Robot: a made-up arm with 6 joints. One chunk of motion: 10 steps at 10 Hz.
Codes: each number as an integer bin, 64 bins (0 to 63) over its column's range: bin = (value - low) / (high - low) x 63, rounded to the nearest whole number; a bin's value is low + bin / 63 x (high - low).
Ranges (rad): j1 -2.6..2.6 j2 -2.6..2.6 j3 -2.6..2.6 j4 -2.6..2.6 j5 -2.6..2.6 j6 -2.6..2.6
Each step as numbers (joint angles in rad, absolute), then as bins.
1 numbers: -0.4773 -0.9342 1.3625 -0.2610 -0.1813 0.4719
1 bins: 26 20 48 28 29 37
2 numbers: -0.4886 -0.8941 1.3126 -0.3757 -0.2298 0.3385
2 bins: 26 21 47 27 29 36
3 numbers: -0.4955 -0.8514 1.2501 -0.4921 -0.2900 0.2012
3 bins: 25 21 47 26 28 34
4 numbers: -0.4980 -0.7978 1.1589 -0.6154 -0.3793 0.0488
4 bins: 25 22 46 24 27 32
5 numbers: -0.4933 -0.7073 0.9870 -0.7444 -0.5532 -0.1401
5 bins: 26 23 43 22 25 30
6 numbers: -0.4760 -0.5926 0.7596 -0.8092 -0.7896 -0.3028
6 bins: 26 24 41 22 22 28
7 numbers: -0.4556 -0.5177 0.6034 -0.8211 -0.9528 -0.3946
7 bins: 26 25 39 22 20 27
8 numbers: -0.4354 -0.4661 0.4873 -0.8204 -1.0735 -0.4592
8 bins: 26 26 37 22 18 26
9 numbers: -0.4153 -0.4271 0.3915 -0.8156 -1.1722 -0.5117
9 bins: 26 26 36 22 17 25
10 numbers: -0.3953 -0.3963 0.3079 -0.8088 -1.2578 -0.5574
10 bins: 27 27 35 22 16 25
